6 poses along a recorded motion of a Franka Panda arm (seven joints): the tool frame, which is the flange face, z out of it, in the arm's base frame.
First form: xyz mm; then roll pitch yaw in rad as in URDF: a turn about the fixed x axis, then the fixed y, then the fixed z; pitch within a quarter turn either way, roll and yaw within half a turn.
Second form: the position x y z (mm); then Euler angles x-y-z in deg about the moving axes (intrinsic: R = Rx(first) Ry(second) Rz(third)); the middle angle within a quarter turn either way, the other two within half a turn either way. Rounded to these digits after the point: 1 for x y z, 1 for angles.
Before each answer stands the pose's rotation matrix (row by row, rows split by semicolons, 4 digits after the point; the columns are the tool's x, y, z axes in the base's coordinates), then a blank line. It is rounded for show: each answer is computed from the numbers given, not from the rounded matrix.
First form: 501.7, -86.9, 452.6, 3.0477, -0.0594, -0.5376
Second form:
0.8574 -0.5146 0.0028; -0.5112 -0.8523 -0.1108; 0.0594 0.0936 -0.9938

501.7, -86.9, 452.6, 173.6, 0.2, 31.0
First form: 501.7, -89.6, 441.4, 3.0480, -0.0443, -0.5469
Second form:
0.8533 -0.5213 -0.0109; -0.5195 -0.8483 -0.1028; 0.0443 0.0934 -0.9946

501.7, -89.6, 441.4, 174.1, -0.6, 31.4
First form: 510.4, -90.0, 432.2, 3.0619, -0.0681, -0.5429
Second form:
0.8542 -0.5196 0.0170; -0.5154 -0.8507 -0.1032; 0.0680 0.0794 -0.9945

510.4, -90.0, 432.2, 174.1, 1.0, 31.3
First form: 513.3, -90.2, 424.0, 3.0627, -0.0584, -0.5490
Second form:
0.8516 -0.5241 0.0085; -0.5209 -0.8480 -0.0976; 0.0584 0.0787 -0.9952

513.3, -90.2, 424.0, 174.4, 0.5, 31.6
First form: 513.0, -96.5, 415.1, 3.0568, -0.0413, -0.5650
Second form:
0.8439 -0.5364 -0.0106; -0.5350 -0.8397 -0.0936; 0.0413 0.0846 -0.9956

513.0, -96.5, 415.1, 174.6, -0.6, 32.4
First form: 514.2, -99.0, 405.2, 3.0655, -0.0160, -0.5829
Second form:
0.8348 -0.5499 -0.0285; -0.5504 -0.8318 -0.0722; 0.0160 0.0760 -0.9970

514.2, -99.0, 405.2, 175.9, -1.6, 33.4
